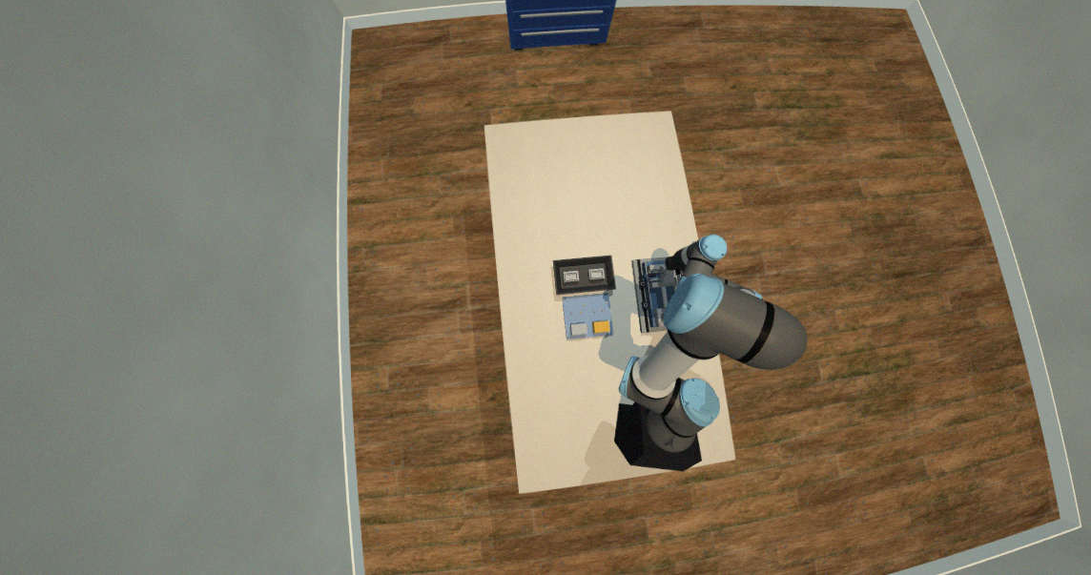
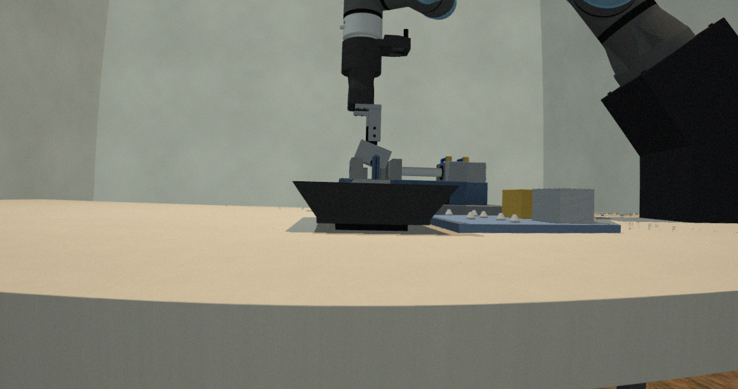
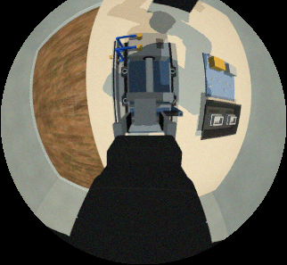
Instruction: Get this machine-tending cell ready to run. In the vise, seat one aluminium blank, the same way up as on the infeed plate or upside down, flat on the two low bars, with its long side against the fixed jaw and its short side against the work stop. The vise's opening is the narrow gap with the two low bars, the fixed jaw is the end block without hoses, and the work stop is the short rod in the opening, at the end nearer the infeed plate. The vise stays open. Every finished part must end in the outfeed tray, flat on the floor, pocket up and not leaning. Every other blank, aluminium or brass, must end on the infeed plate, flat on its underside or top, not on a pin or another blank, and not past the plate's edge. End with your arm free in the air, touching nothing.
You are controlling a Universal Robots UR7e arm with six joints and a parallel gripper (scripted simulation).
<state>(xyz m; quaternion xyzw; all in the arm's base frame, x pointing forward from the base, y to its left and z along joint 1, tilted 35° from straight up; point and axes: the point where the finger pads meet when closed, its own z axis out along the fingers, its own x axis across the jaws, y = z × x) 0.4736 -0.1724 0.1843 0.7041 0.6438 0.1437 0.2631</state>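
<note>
My gripper is now 110 mm above the vise, 70 mm past it and 20 mm to the right of it. Also, from my hand: hose end block: 160 mm behind, 70 mm below, 40 mm to the left; then brass blank: 290 mm to the left, 130 mm behind, 120 mm below.
</note>
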